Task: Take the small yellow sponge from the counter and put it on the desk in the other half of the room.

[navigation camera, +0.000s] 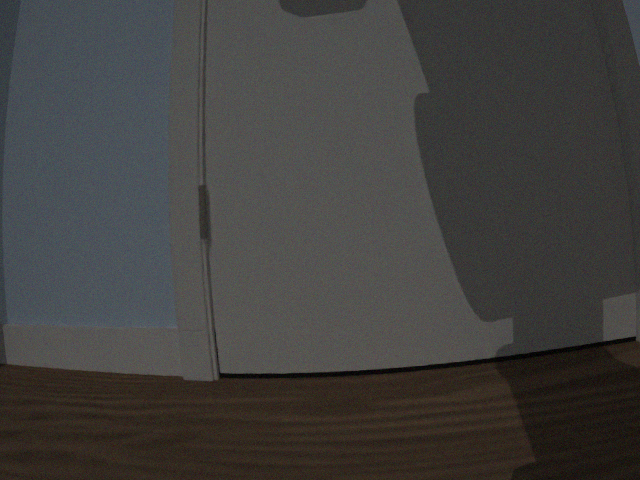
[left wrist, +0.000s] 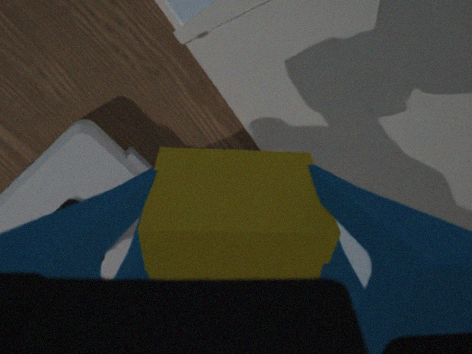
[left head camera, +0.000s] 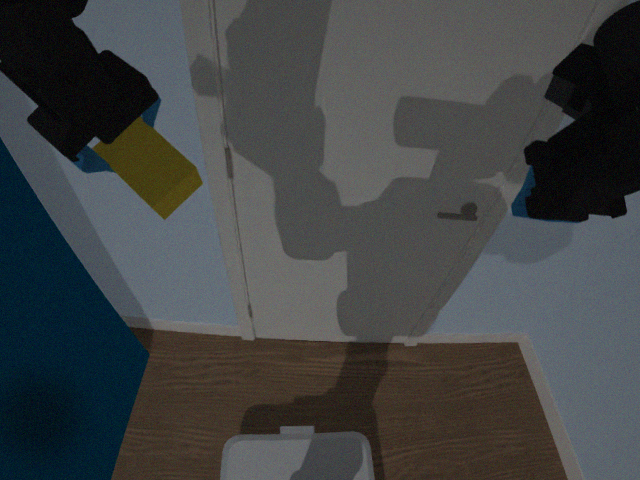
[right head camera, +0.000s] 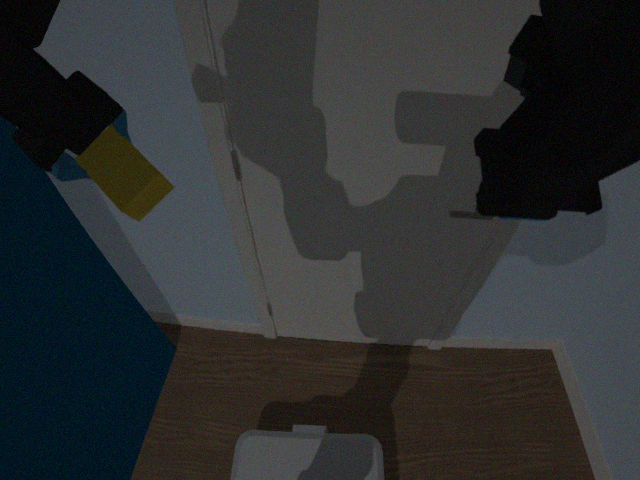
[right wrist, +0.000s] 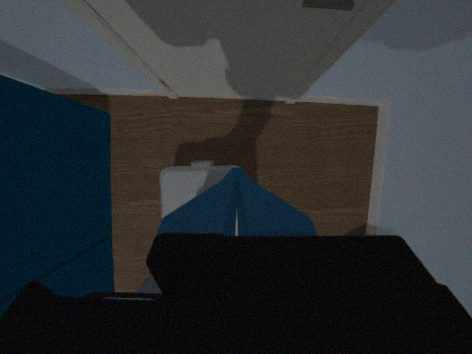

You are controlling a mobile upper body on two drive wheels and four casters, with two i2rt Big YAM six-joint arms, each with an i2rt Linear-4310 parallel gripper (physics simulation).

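Places are measured from the left arm's base along level axes (x ahead, y left, z up), in metres.
Pixels of known places: left gripper, between the fingertips: (left wrist: 235, 178) (left head camera: 131, 150) (right head camera: 112, 158); right gripper, between the fingertips: (left head camera: 513, 210) (right head camera: 486, 207) (right wrist: 236, 175).
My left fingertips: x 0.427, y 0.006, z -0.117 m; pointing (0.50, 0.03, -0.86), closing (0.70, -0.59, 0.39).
For each thing: its middle in the pictures, then the offset to it from my left fingertips. "*": a spot on its surface instead. Level surfaces: height alone.
- small yellow sponge, middle of its body: (left wrist: 230, 269) (left head camera: 149, 166) (right head camera: 124, 173) dz -0.003, dx -0.029, dy -0.033 m
- handle, a spot on its surface: (left head camera: 457, 214) * dz -0.359, dx +0.312, dy -0.677 m
- wooden floor, height of its surface: dz -1.293 m
The small yellow sponge (left head camera: 149, 167) (right head camera: 124, 173) (left wrist: 235, 200) is held in the air between the blue fingers of my left gripper (left head camera: 121, 136) (right head camera: 95, 147) (left wrist: 235, 178), at the upper left of both head views. The left gripper is shut on it. My right gripper (right wrist: 236, 175) is shut and empty, its blue fingertips touching in the right wrist view. In the left head view, a little of its blue fingers shows at the right; in the right head view the black arm mostly hides them. The counter and the desk cannot be made out for certain in these views.
A closed white door (left head camera: 382, 289) (right head camera: 310, 299) (navigation camera: 320, 232) with a handle (left head camera: 457, 214) stands in front, between pale blue walls (left head camera: 175, 268) (navigation camera: 93, 170). A large dark blue surface (left head camera: 51, 335) (right head camera: 67, 335) (right wrist: 50, 175) is at the left. My white base (left head camera: 268, 457) (right head camera: 279, 457) stands on the wooden floor (left head camera: 465, 403).
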